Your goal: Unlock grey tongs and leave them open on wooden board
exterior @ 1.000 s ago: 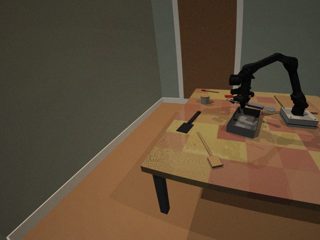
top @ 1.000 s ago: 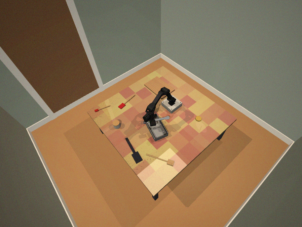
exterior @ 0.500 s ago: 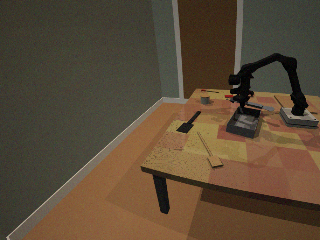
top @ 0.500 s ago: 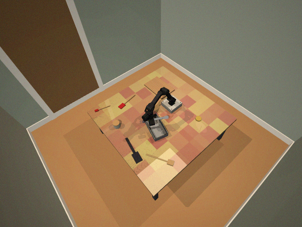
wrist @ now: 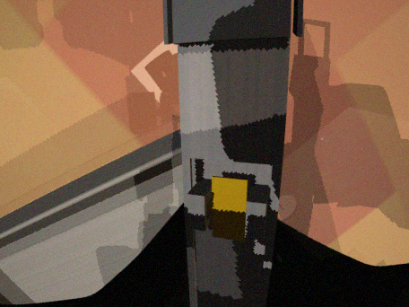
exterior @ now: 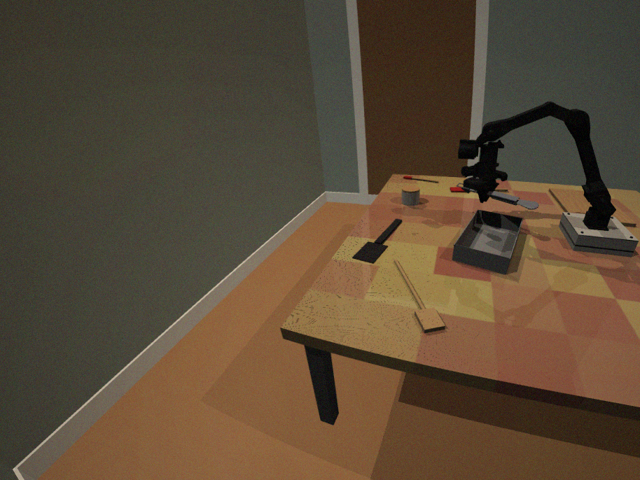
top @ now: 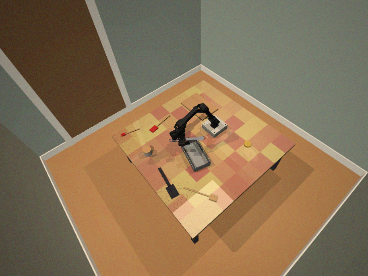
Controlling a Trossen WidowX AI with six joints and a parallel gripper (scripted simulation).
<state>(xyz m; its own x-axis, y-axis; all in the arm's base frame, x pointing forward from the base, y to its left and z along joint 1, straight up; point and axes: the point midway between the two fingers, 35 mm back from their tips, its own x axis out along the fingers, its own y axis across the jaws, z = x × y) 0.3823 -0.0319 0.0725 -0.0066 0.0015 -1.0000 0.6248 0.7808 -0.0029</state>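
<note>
Right now my gripper tip is 480 mm past the wooden board, 320 mm to the left of it and 90 mm above it. Round my gripper tip: roasting tin (150 mm to the left, 70 mm below, 30 mm behind); yellow lock piece (40 mm above, 20 mm to the right, 20 mm ahead); round wooden-topped pot (300 mm ahead, 180 mm to the right, 60 mm below).
</note>
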